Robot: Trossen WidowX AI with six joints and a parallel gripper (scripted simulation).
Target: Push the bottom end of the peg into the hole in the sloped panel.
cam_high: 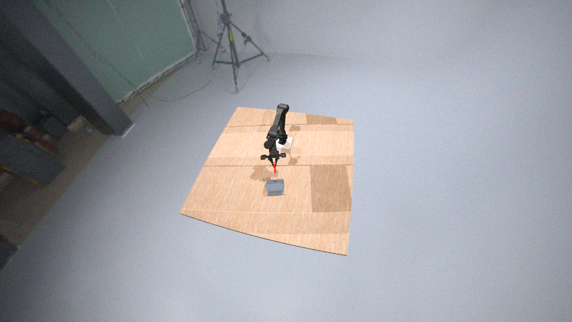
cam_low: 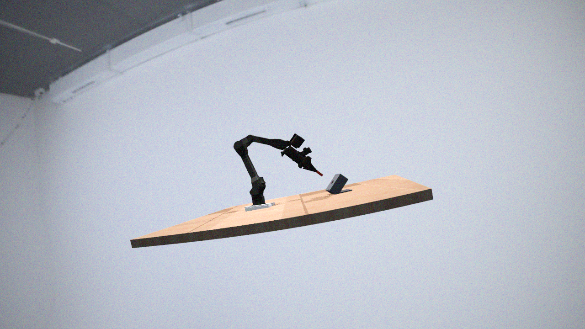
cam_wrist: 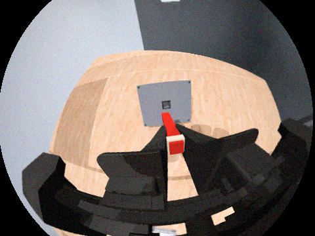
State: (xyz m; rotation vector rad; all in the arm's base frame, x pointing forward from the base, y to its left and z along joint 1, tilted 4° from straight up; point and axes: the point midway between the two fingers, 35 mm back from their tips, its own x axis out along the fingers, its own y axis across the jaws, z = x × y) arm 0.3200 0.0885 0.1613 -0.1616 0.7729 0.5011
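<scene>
My gripper tip is now 10 cm above the sloped panel, 9 cm short of it and 4 cm to the right of it. The rest, counted from my gripper tip: peg: 1 cm to the right, 1 cm behind, 1 cm above.
</scene>
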